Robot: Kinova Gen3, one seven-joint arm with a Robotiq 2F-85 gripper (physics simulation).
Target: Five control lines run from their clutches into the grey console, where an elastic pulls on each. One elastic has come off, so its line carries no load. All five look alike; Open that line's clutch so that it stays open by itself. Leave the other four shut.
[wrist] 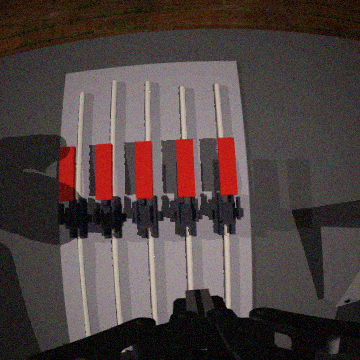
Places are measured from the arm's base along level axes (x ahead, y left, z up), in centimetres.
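Pixels of known places: gripper, fingertip midpoint: (pixel 196 303).
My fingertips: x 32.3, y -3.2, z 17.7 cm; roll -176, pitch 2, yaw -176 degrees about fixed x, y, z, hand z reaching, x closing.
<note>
Behind a point stands the place of what it marks.
Five cream lines (pixel 83 285) @(y 2.7, x 48.7, z -8.0 cm) (pixel 117 280) @(y 1.4, x 43.2, z -8.0 cm) (pixel 153 280) @(y 1.0, x 37.8, z -7.9 cm) (pixel 189 260) @(y -2.1, x 32.6, z -7.9 cm) (pixel 227 270) @(y -0.6, x 27.1, z -7.9 cm) run side by side up a pale board (pixel 242 280) @(y 1.2, x 24.6, z -8.7 cm). Each passes through a black clutch (pixel 77 217) @(y -8.0, x 48.0, z -3.8 cm) (pixel 111 217) @(y -8.1, x 43.3, z -4.6 cm) (pixel 147 215) @(y -8.6, x 38.3, z -4.6 cm) (pixel 186 214) @(y -8.8, x 33.1, z -4.6 cm) (pixel 227 212) @(y -9.1, x 27.6, z -4.6 cm) with a red lever (pixel 67 175) @(y -13.7, x 49.5, z -3.1 cm) (pixel 104 171) @(y -14.3, x 44.1, z -3.1 cm) (pixel 144 170) @(y -14.4, x 38.6, z -3.1 cm) (pixel 185 168) @(y -14.7, x 33.3, z -3.1 cm) (pixel 227 166) @(y -15.0, x 27.8, z -3.1 cm). The levers all point up the view, alike. The lines' upper ends stand at slightly different heights; the leftmost is lowest. My gripper (pixel 196 303) @(y -3.2, x 32.2, z 17.7 cm) is shut and empty, at the bottom, in view over the board between the fourth and fifth lines. The console cannot be made out.
The board lies on a dark grey surface (pixel 300 110) @(y -25.7, x 14.4, z -9.0 cm), with a brown wooden area (pixel 175 17) beyond its far edge. The arm's dark shadow (pixel 30 195) @(y -11.1, x 58.9, z -8.9 cm) falls at the left and over the leftmost lever and clutch. More shadows fall at the right.
</note>
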